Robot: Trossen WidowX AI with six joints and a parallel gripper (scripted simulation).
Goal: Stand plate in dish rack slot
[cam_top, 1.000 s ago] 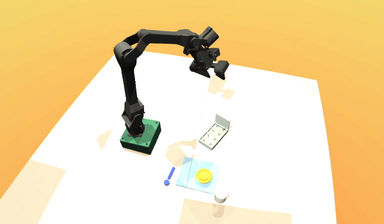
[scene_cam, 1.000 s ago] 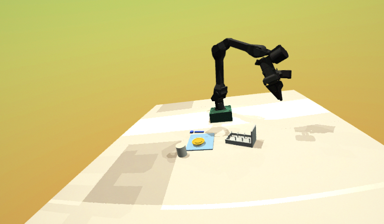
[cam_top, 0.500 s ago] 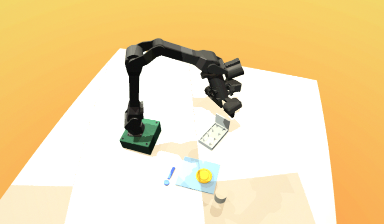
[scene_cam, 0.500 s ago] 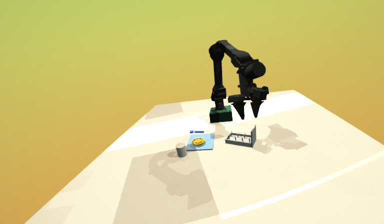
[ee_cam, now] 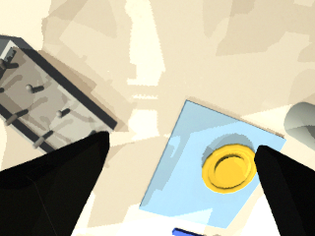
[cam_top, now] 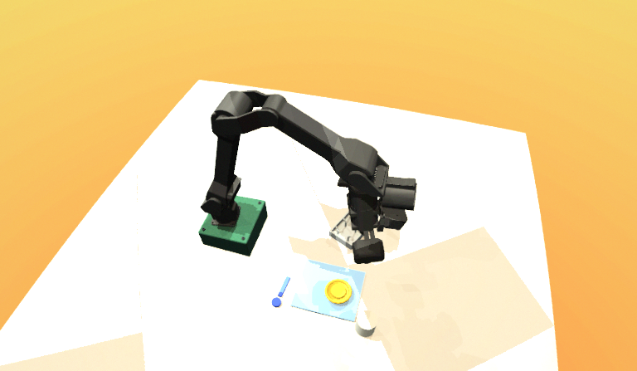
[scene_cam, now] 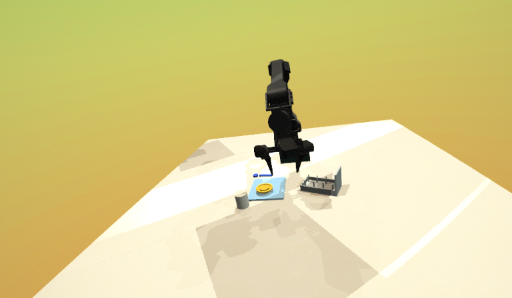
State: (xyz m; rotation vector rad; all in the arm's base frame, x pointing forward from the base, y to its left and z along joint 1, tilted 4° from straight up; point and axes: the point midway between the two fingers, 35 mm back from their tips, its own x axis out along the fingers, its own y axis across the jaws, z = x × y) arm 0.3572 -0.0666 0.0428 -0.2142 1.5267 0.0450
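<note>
My gripper tip is 50 mm past the yellow plate, 80 mm to the left of it and 70 mm above it. Round my gripper tip: cup 20 mm ahead, 160 mm to the right, 70 mm below; then grey dish rack 30 mm behind, 120 mm to the left, 70 mm below; then light blue mat 70 mm behind, 70 mm to the right, 90 mm below.
</note>
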